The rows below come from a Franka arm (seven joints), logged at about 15 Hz.
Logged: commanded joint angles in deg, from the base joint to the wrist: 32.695 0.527 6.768 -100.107 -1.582 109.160 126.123; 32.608 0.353 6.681 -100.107 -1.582 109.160 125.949; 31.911 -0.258 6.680 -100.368 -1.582 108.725 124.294; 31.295 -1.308 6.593 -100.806 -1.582 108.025 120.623; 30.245 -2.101 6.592 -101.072 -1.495 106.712 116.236; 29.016 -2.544 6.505 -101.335 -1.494 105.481 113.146; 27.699 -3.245 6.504 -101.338 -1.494 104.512 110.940; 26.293 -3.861 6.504 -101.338 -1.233 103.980 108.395; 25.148 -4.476 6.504 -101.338 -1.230 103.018 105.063; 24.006 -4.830 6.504 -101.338 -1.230 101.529 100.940; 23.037 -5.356 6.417 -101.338 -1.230 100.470 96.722; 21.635 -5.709 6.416 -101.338 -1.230 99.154 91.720; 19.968 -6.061 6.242 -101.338 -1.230 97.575 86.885; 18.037 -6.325 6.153 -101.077 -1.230 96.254 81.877; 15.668 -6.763 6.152 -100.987 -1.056 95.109 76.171; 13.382 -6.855 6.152 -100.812 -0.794 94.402 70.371
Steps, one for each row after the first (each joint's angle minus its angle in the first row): -0.087 -0.174 -0.087 0.000 0.000 0.000 -0.174; -0.784 -0.785 -0.088 -0.261 0.000 -0.435 -1.829; -1.400 -1.835 -0.175 -0.699 0.000 -1.135 -5.500; -2.450 -2.628 -0.176 -0.965 0.087 -2.448 -9.887; -3.679 -3.071 -0.263 -1.228 0.088 -3.679 -12.977; -4.996 -3.772 -0.264 -1.231 0.088 -4.648 -15.183; -6.402 -4.388 -0.264 -1.231 0.349 -5.180 -17.728; -7.547 -5.003 -0.264 -1.231 0.352 -6.142 -21.060; -8.689 -5.357 -0.264 -1.231 0.352 -7.631 -25.183; -9.658 -5.883 -0.351 -1.231 0.352 -8.690 -29.401; -11.060 -6.236 -0.352 -1.231 0.352 -10.006 -34.403; -12.727 -6.588 -0.526 -1.231 0.352 -11.585 -39.238; -14.658 -6.852 -0.615 -0.970 0.352 -12.906 -44.246; -17.027 -7.290 -0.616 -0.880 0.526 -14.051 -49.952; -19.313 -7.382 -0.616 -0.705 0.788 -14.758 -55.752
